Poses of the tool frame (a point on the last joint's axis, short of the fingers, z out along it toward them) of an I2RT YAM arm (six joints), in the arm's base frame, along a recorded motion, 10 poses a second.
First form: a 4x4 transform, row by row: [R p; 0 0 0 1], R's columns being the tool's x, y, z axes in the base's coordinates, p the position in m. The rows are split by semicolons.
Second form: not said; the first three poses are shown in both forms.
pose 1, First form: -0.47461 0.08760 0.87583 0.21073; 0.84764 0.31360 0.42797 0.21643; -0.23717 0.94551 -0.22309 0.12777; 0 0 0 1
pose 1, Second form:
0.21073 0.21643 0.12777
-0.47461 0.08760 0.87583
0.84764 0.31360 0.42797
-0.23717 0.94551 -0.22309

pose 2, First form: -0.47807 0.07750 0.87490 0.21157; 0.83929 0.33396 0.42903 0.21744; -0.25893 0.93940 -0.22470 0.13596; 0 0 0 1
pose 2, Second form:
0.21157 0.21744 0.13596
-0.47807 0.07750 0.87490
0.83929 0.33396 0.42903
-0.25893 0.93940 -0.22470

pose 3, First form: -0.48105 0.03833 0.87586 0.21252; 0.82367 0.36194 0.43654 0.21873; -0.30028 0.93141 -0.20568 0.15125; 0 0 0 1
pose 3, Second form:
0.21252 0.21873 0.15125
-0.48105 0.03833 0.87586
0.82367 0.36194 0.43654
-0.30028 0.93141 -0.20568

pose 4, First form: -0.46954 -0.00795 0.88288 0.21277; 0.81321 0.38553 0.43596 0.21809; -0.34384 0.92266 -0.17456 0.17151; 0 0 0 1
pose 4, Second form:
0.21277 0.21809 0.17151
-0.46954 -0.00795 0.88288
0.81321 0.38553 0.43596
-0.34384 0.92266 -0.17456

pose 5, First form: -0.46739 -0.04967 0.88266 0.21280; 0.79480 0.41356 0.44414 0.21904; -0.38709 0.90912 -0.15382 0.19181; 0 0 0 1
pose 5, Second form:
0.21280 0.21904 0.19181
-0.46739 -0.04967 0.88266
0.79480 0.41356 0.44414
-0.38709 0.90912 -0.15382

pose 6, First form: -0.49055 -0.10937 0.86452 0.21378; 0.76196 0.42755 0.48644 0.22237; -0.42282 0.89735 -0.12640 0.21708; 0 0 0 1
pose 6, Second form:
0.21378 0.22237 0.21708
-0.49055 -0.10937 0.86452
0.76196 0.42755 0.48644
-0.42282 0.89735 -0.12640

